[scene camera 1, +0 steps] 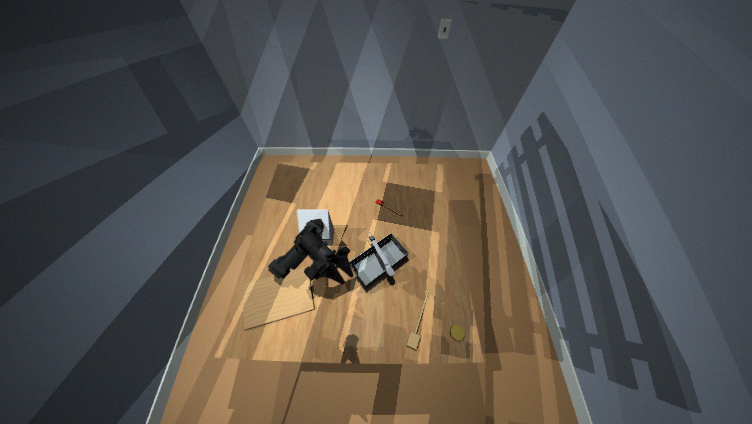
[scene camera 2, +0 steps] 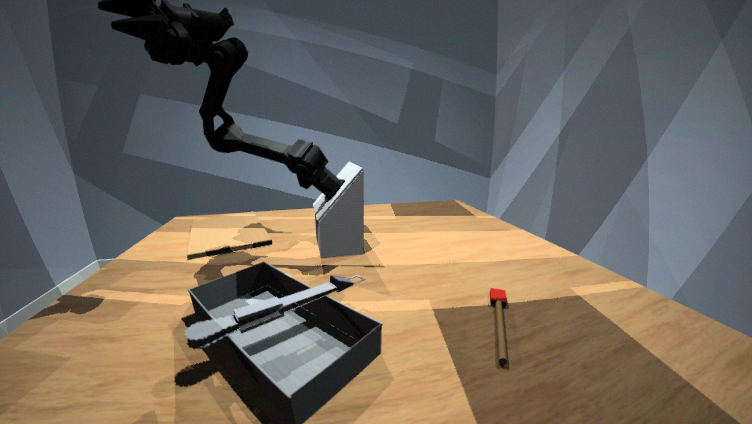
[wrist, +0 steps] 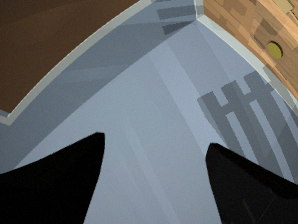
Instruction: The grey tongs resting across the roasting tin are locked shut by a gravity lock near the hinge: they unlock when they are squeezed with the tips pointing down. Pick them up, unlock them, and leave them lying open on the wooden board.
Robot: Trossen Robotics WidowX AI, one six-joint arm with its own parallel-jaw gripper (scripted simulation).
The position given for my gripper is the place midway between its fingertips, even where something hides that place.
I see my gripper point(scene camera 1: 348, 280), a red-headed tool point(scene camera 2: 497, 296), a roasting tin point(scene camera 2: 300, 361) and a wooden board point(scene camera 1: 265, 300).
My gripper shows as well in the wrist view point(wrist: 157, 147). The roasting tin shows as well in scene camera 1 point(scene camera 1: 368, 267). The wooden board is seen too in scene camera 2 point(scene camera 2: 209, 236). The wrist view misses the red-headed tool: it is out of frame.
